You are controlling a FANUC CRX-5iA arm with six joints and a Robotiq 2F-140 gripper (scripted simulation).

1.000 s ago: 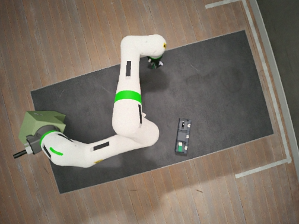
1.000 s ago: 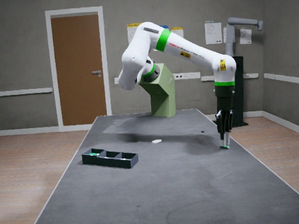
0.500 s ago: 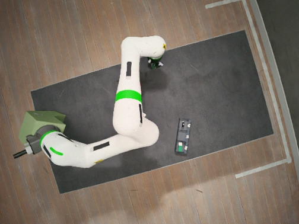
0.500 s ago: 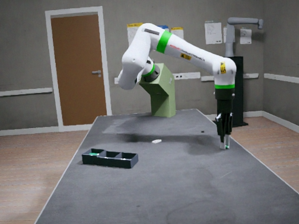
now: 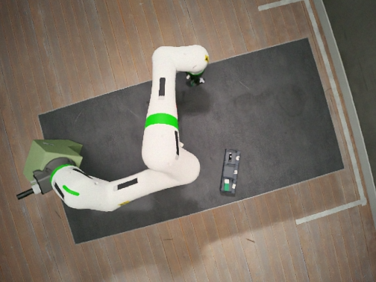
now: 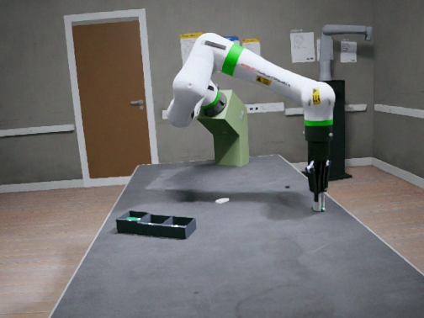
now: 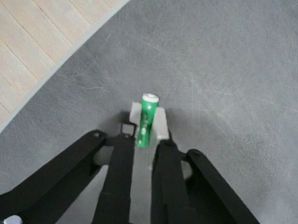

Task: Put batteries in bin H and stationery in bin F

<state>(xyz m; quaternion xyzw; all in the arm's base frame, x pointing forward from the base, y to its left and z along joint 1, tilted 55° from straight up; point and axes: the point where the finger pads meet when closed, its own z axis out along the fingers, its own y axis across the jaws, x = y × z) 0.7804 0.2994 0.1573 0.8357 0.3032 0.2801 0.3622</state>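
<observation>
Now: hand 20 mm past the black battery, 500 mm to the left of it and 20 mm above it. Also, from my hand: tiny black item 300 mm behind, 30 mm to the left, 30 mm below; then white eraser-like piece 250 mm behind, 280 mm to the right, 30 mm below; then green battery 30 mm below.
</observation>
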